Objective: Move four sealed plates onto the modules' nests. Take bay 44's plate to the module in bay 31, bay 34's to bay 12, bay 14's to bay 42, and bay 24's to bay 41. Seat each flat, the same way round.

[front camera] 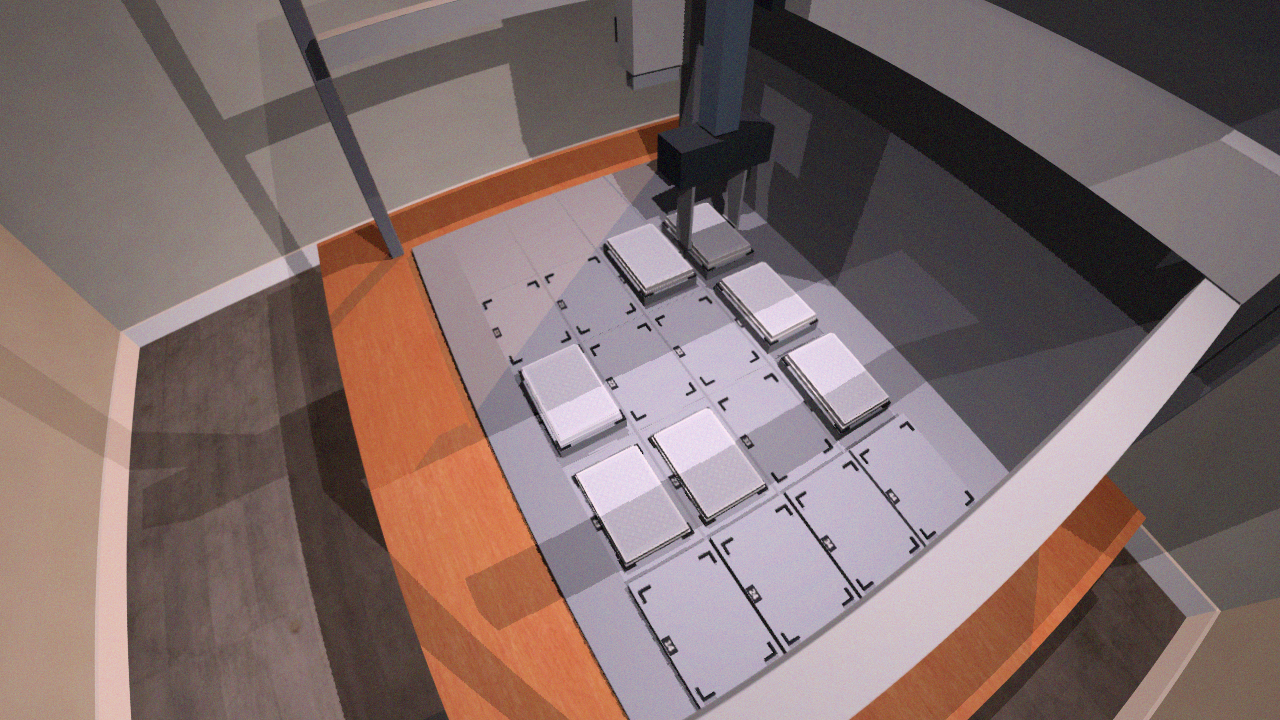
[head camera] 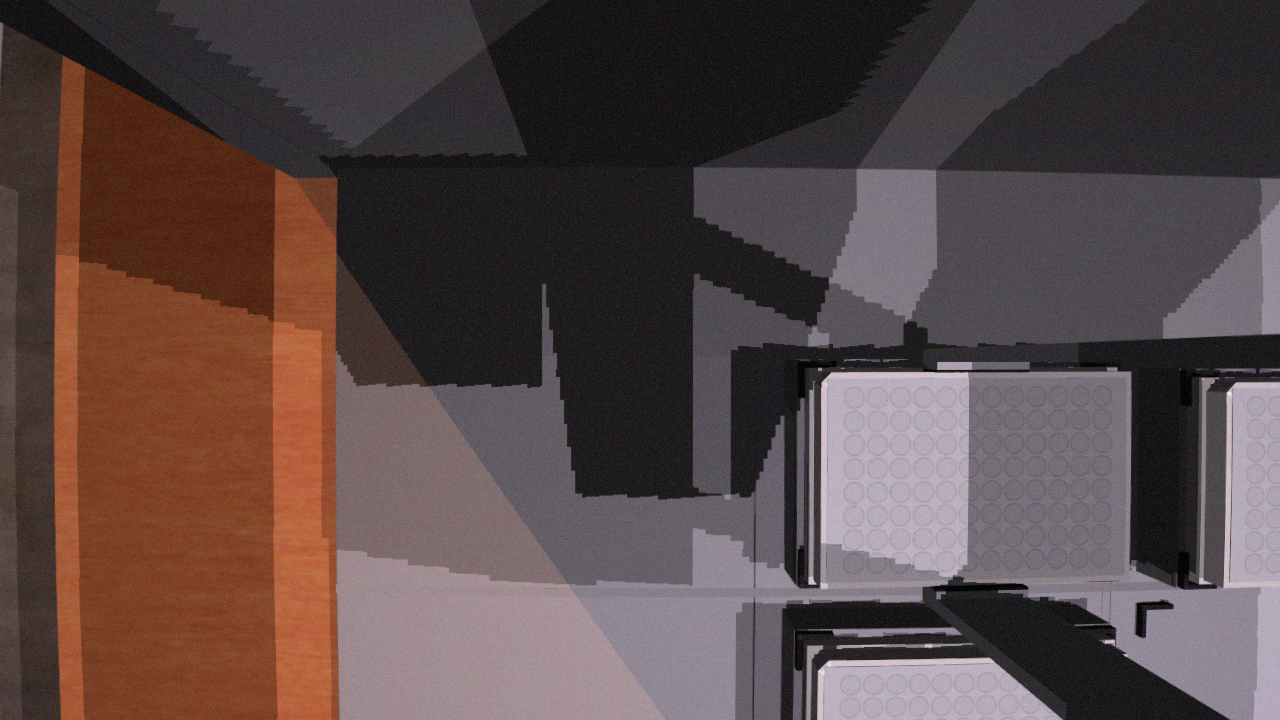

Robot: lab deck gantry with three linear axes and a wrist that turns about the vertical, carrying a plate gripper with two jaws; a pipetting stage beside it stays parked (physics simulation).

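Frame: origin at the robot's base, x right, y ahead, z up, level; centimetres.
Where they show: gripper, fingertip midpoint: (front camera: 707, 233) (head camera: 967, 475); robot's base, link origin: (front camera: 485, 304).
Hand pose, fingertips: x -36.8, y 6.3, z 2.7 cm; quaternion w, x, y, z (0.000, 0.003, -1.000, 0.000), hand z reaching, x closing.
Things, the pixels of their centre, and the offset from my fingertips. "*": a spot on its surface instead.
- sealed plate, body centre: (head camera: 968, 475) (front camera: 707, 233) dx +0.0, dy +0.0, dz +0.0 cm
- bay 31, surface spot: (head camera: 904, 689) * dx +8.2, dy -2.8, dz +0.6 cm
- bay 42, surface spot: (head camera: 1254, 483) * dx +0.3, dy +11.5, dz +0.6 cm
- bay 12, surface spot: (front camera: 570, 394) * dx +32.6, dy +17.4, dz +0.6 cm
- bay 24, surface spot: (front camera: 783, 582) * dx +22.9, dy +50.1, dz -1.2 cm
- bay 34, surface spot: (front camera: 845, 528) * dx +12.8, dy +49.0, dz -1.2 cm
- bay 44, surface spot: (front camera: 921, 474) * dx -0.4, dy +49.3, dz -1.2 cm
- bay 13, surface spot: (front camera: 631, 505) * dx +32.8, dy +33.4, dz -1.3 cm
- bay 23, surface spot: (front camera: 707, 461) * dx +22.1, dy +33.1, dz -1.3 cm
- bay 43, surface spot: (front camera: 836, 380) * dx +1.5, dy +33.0, dz +0.6 cm
My gripper (front camera: 710, 236) (head camera: 981, 474) is low at the far right corner of the deck, its two jaws against opposite long sides of the sealed plate (front camera: 725, 241) (head camera: 904, 465) at bay 41. That plate looks level on its module; any small gap beneath is hidden. White sealed plates lie flat on the modules at bay 31 (front camera: 646, 255) (head camera: 904, 689), bay 42 (front camera: 768, 295) (head camera: 1254, 483) and bay 12 (front camera: 570, 394). In the front view, bay 14 (front camera: 702, 617), bay 24 (front camera: 783, 582), bay 34 (front camera: 845, 528) and bay 44 (front camera: 921, 474) hold no plate.
Other white plates stand in the second row from the front, at bay 13 (front camera: 631, 505), bay 23 (front camera: 707, 461) and bay 43 (front camera: 836, 380). The parked pipetting stage (front camera: 656, 35) hangs behind my gripper. A slanted post (front camera: 349, 152) stands at the back left.
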